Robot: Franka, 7 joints.
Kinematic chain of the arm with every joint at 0, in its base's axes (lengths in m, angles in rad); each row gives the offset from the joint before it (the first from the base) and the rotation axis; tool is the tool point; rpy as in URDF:
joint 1: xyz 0 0 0.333 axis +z
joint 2: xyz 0 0 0 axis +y
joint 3: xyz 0 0 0.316 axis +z
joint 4: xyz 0.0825 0 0 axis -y
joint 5: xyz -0.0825 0 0.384 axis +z
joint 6: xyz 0 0 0 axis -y
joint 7: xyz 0.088 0 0 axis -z
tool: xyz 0 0 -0.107 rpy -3.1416 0 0
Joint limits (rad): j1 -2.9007..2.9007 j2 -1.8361..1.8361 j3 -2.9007..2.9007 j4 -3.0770..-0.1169 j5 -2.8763..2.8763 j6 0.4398..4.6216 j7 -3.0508..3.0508
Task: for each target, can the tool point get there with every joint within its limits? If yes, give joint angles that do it. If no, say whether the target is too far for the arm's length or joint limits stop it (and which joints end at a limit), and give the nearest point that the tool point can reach.
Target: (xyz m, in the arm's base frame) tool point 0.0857 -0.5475 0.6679
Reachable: yes | joints 0.3287 -0.7717 -1.0968 -1.8866 -2.0813 1.4433 0.2701
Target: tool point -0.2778 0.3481 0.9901
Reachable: yes | joints 1.5812 0.4068 0.9228 -0.6807 1.9843 1.3039 -0.4146
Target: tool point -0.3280 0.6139 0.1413
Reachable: yes | joints -0.5994 -1.4850 1.9822 -1.2840 -0.7552 4.0728 2.1871
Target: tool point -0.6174 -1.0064 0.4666
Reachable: no: too far | nearest point -0.4458 -0.7266 0.4295 | short by 0.330 m
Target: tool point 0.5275 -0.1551 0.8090
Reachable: yes | joints 0.5408 1.0452 -2.1333 -1.5019 -0.1853 3.9400 1.2396
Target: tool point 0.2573 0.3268 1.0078
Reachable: yes | joints -1.8340 -0.9606 0.6226 -1.0570 0.5030 3.6384 -1.9627
